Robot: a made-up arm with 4 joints. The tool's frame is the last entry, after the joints.
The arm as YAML. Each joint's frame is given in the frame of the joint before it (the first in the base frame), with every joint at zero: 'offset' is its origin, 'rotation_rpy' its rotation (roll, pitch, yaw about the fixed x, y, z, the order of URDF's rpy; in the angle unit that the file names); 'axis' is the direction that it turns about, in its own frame. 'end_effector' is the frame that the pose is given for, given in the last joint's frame.
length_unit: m
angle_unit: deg
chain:
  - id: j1
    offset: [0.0, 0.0, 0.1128]
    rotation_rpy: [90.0, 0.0, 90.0]
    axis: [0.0, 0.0, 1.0]
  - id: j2
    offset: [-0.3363, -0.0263, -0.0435]
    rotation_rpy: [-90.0, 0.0, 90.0]
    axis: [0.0, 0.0, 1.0]
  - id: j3
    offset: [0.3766, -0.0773, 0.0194]
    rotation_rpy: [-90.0, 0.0, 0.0]
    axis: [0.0, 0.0, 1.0]
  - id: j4
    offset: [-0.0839, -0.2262, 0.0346]
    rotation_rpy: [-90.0, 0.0, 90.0]
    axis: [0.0, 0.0, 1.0]
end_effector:
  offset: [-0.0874, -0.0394, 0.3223]
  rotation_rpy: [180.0, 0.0, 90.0]
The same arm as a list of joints. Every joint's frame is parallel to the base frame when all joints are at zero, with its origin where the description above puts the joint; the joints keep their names.
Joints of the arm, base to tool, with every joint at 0 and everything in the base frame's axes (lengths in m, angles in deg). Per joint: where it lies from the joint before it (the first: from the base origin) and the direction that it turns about. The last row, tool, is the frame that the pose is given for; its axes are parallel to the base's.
j1: axis +x origin 0.0000 0.0000 0.1128
j2: axis -y origin -0.0435 -0.3363 -0.0263
j3: axis -x origin 0.0773 -0.0194 0.3766
j4: axis -z origin -0.0346 -0.2262 -0.0839
tool: origin -0.0394 -0.0874 -0.3223

